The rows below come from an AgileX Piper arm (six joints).
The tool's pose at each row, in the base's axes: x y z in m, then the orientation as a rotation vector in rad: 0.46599, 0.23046, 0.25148, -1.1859, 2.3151, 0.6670; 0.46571, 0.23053, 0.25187, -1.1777, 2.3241, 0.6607; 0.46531, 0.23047, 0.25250, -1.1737, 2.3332, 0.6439; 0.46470, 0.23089, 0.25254, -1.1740, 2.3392, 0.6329; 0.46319, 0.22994, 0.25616, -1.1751, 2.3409, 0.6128; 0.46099, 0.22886, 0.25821, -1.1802, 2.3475, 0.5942; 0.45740, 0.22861, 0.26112, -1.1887, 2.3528, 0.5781; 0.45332, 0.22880, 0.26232, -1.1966, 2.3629, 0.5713; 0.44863, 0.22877, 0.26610, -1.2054, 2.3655, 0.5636; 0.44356, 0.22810, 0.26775, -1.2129, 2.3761, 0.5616; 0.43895, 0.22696, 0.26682, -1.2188, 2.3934, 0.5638; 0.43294, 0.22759, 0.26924, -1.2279, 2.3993, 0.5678; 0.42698, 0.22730, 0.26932, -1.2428, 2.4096, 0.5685; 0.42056, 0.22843, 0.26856, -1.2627, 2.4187, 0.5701
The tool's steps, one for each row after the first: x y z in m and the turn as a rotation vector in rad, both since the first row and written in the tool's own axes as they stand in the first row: -0.00012, 0.00035, -0.00031, 0.0058, 0.0039, 0.0073; -0.00025, 0.00079, -0.00091, 0.0175, 0.0114, 0.0102; -0.00021, 0.00152, -0.00079, 0.0242, 0.0178, 0.0107; -0.00096, 0.00305, -0.00445, 0.0375, 0.0226, 0.0067; -0.00034, 0.00476, -0.00707, 0.0477, 0.0331, 0.0034; 0.00000, 0.00824, -0.01011, 0.0552, 0.0439, -0.0017; 0.00133, 0.01199, -0.01163, 0.0556, 0.0568, -0.0022; 0.00160, 0.01667, -0.01541, 0.0575, 0.0644, -0.0070; 0.00371, 0.02090, -0.01797, 0.0546, 0.0767, -0.0060; 0.00739, 0.02395, -0.01872, 0.0483, 0.0928, 0.0000; 0.00875, 0.02979, -0.02126, 0.0415, 0.1012, -0.0009; 0.01203, 0.03461, -0.02252, 0.0344, 0.1165, -0.0032; 0.01517, 0.04037, -0.02235, 0.0251, 0.1331, -0.0083
